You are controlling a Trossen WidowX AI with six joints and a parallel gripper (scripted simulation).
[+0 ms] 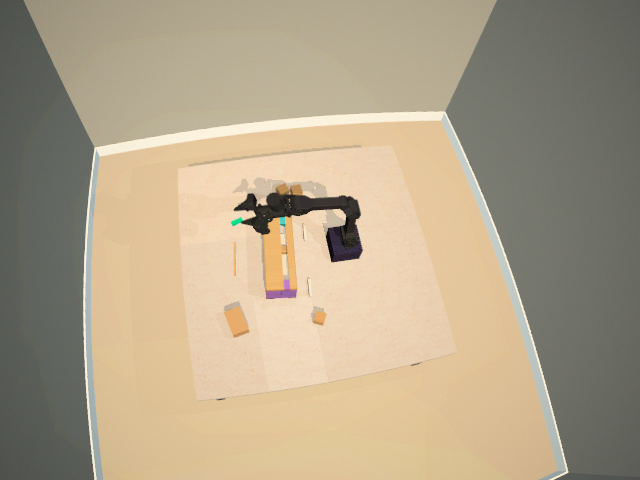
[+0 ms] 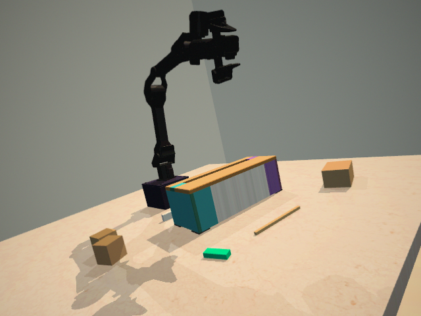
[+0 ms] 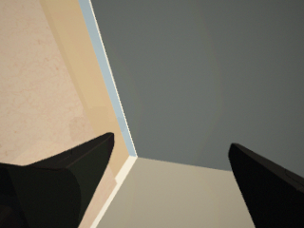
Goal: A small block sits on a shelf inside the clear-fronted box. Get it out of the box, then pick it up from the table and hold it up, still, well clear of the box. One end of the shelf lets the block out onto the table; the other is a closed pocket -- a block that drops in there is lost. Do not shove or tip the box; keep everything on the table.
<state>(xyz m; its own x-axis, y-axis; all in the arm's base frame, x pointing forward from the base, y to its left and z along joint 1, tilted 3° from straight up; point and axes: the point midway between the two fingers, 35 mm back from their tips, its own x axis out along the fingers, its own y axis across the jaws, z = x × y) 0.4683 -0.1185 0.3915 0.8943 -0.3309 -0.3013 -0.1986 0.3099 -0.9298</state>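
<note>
The long box is 410 mm below my gripper tip, 200 mm behind it and 70 mm to the left of it. The rest, counted from my gripper tip: flat green block: 460 mm below, 230 mm to the right, 40 mm behind; then tan block: 380 mm below, 200 mm behind, 40 mm to the left; then thin wooden stick: 470 mm below, 40 mm ahead, 30 mm to the right.
</note>
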